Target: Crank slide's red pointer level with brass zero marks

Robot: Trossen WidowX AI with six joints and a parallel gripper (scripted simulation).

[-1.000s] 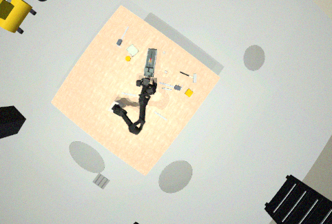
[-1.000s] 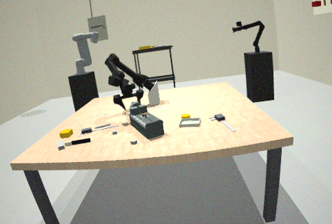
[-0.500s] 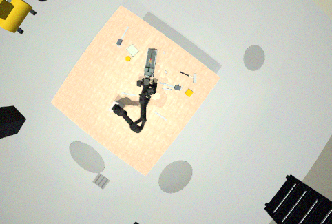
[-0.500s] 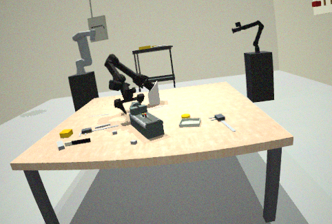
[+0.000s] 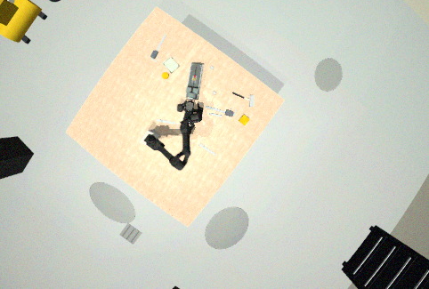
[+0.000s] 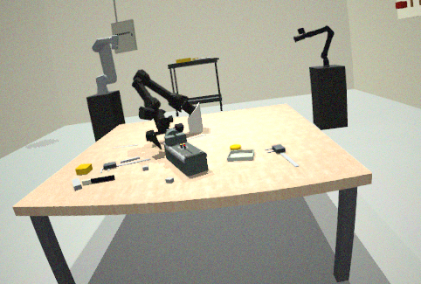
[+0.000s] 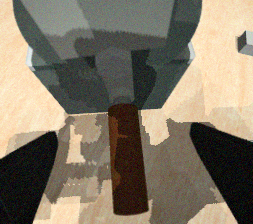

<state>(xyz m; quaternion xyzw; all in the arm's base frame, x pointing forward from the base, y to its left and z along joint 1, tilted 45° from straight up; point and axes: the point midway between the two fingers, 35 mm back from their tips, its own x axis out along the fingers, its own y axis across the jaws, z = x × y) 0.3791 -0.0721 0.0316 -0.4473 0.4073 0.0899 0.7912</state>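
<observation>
Now: the brown crank handle 2 cm behind my gripper tip, 1 cm to the right of it and 2 cm above it. From my gripper tip the other things lie so: crank: 3 cm above; then red pointer: 16 cm ahead, 10 cm to the left, 4 cm above; then yellow disc: 3 cm ahead, 30 cm to the left, 3 cm below.
</observation>
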